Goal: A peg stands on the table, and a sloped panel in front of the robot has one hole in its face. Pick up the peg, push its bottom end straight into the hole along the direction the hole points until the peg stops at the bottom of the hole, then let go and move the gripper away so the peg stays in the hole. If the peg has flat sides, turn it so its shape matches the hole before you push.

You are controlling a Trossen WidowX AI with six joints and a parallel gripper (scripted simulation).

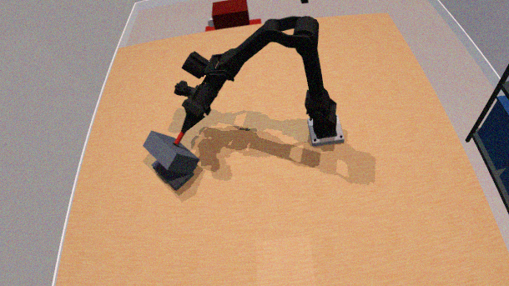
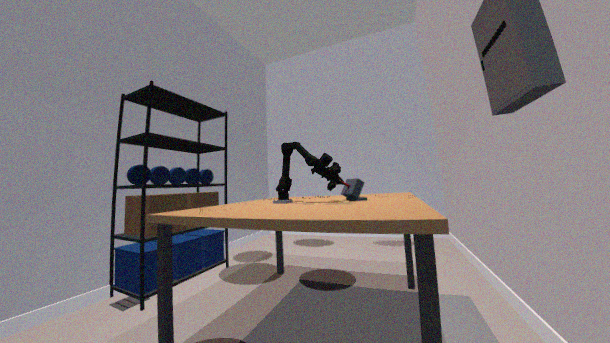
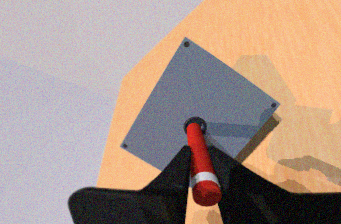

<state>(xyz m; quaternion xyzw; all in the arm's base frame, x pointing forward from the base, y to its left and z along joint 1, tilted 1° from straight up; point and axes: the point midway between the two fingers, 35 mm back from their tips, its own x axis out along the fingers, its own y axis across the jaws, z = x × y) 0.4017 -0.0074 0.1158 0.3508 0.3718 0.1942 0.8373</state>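
Right now the grey-blue sloped panel is 5 cm ahead of my gripper tip, 4 cm to the left of it and 4 cm below it. From my gripper tip the other things lie so: red peg (1 cm behind, 1 cm to the right, 1 cm above).
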